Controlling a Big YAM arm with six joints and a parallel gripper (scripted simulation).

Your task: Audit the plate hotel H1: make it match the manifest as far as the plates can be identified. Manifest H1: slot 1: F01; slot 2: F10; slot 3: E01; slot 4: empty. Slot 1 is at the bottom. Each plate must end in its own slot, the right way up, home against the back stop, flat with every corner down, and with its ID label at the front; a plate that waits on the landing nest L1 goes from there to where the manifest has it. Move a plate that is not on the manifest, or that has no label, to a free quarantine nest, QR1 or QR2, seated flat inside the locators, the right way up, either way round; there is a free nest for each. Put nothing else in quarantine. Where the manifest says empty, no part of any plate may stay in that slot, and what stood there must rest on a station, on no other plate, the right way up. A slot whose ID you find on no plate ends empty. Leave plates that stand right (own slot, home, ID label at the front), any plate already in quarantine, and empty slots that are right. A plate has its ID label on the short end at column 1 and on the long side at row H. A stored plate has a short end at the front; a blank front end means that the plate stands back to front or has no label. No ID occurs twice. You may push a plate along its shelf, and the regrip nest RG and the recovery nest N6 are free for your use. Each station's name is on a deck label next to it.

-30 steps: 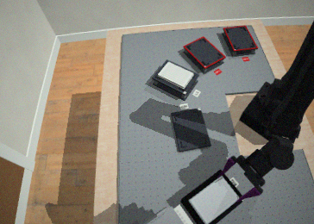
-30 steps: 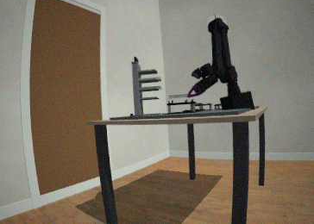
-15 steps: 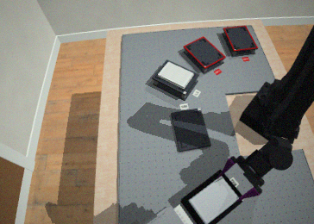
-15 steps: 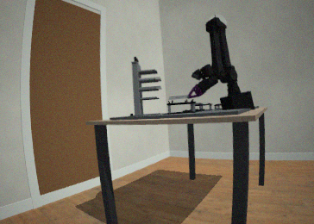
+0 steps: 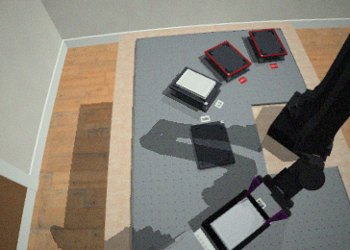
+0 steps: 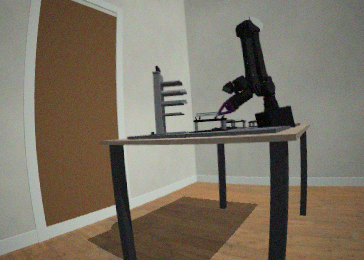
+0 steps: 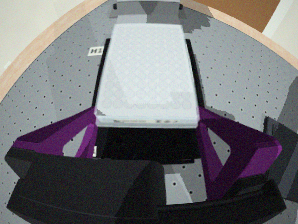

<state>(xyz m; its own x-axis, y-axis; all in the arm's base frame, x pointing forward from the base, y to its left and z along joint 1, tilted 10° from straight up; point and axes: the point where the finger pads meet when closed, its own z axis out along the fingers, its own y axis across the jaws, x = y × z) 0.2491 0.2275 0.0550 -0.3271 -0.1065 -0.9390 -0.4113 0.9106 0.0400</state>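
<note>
Right now my hand is 5 cm short of the pale plate and 2 cm to the right of it. The rest, counted from my hand: plate hotel 28 cm ahead, 12 cm to the left, 7 cm above; then H1 deck label 12 cm ahead, 16 cm to the left, 9 cm below; then black nest 5 cm ahead, 2 cm to the left, 3 cm below.
</note>
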